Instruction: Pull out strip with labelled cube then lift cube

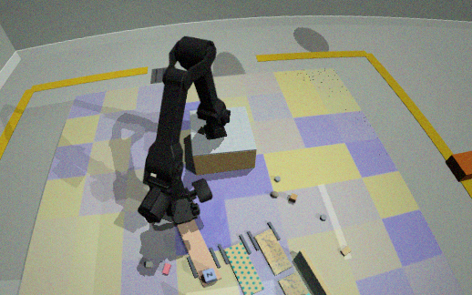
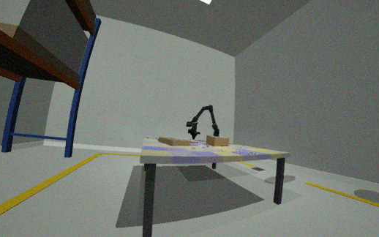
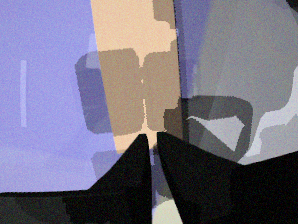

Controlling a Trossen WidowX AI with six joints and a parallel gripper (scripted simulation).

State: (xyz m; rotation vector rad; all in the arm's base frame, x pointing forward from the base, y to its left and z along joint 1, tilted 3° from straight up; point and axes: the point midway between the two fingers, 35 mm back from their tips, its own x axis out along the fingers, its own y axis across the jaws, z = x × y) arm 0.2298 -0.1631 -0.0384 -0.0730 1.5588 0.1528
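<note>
Right now the grey-blue cube marked n is 19 cm ahead of my gripper tip, 3 cm to the left of it and 2 cm below it. The rest, counted from my gripper tip: pink block (14 cm ahead, 8 cm to the right, 4 cm below).
</note>
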